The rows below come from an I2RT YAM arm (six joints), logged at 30 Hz.
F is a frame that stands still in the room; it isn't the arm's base.
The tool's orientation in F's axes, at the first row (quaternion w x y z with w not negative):
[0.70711 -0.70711 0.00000 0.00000]
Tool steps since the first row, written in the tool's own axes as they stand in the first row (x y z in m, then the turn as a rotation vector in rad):
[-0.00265 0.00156 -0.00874 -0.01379 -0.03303 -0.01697]
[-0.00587 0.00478 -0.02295 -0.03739 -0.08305 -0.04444]
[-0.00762 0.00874 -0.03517 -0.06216 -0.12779 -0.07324]
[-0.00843 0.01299 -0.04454 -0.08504 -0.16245 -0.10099]
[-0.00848 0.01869 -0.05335 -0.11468 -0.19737 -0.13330]
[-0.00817 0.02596 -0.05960 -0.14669 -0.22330 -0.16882]
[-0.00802 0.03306 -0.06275 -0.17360 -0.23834 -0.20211]
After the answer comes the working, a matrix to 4 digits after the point.
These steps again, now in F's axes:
[-0.00265 -0.00874 -0.00156 -0.01379 -0.01697 0.03303]
[-0.00587 -0.02295 -0.00478 -0.03739 -0.04444 0.08305]
[-0.00762 -0.03517 -0.00874 -0.06216 -0.07324 0.12779]
[-0.00843 -0.04454 -0.01299 -0.08504 -0.10099 0.16245]
[-0.00848 -0.05335 -0.01869 -0.11468 -0.13330 0.19737]
[-0.00817 -0.05960 -0.02596 -0.14669 -0.16882 0.22330]
[-0.00802 -0.06275 -0.03306 -0.17360 -0.20211 0.23834]

The tool's axes in the first row as the columns of a matrix, in F's axes (rounded; the answer above uses it unrounded):
[1.0000 0.0000 0.0000]
[0.0000 0.0000 1.0000]
[0.0000 -1.0000 0.0000]

